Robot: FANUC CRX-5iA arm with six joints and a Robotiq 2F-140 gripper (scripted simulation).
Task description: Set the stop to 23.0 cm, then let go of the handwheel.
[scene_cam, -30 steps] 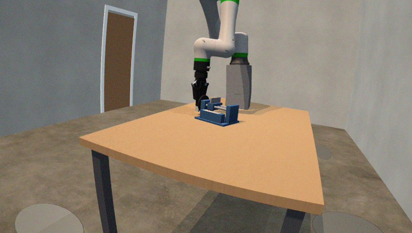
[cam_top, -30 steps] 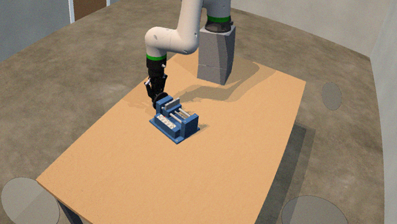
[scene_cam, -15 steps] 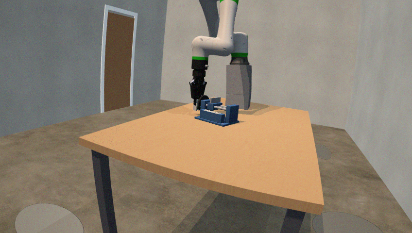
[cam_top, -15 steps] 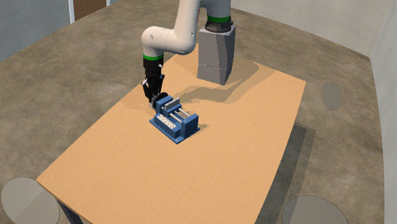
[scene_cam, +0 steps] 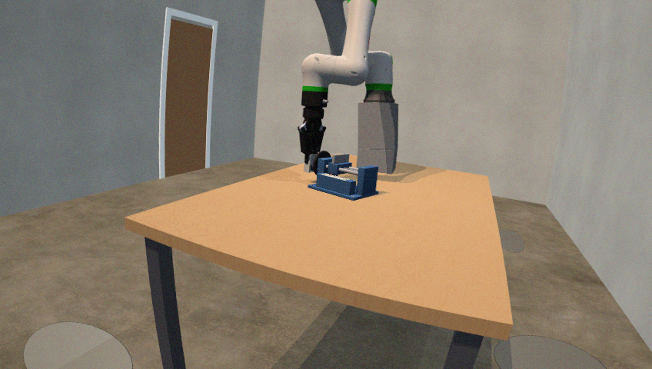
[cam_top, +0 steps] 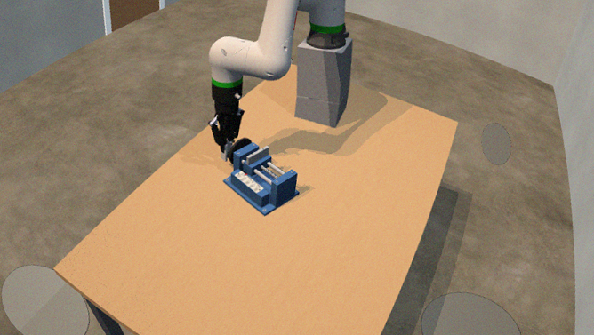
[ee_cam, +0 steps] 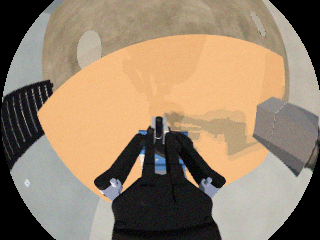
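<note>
The black handwheel lies 2 cm to the left of my hand and 1 cm below it. The rest, counted from my hand: grey stop plate: 12 cm to the left, 2 cm ahead, 2 cm above.
</note>
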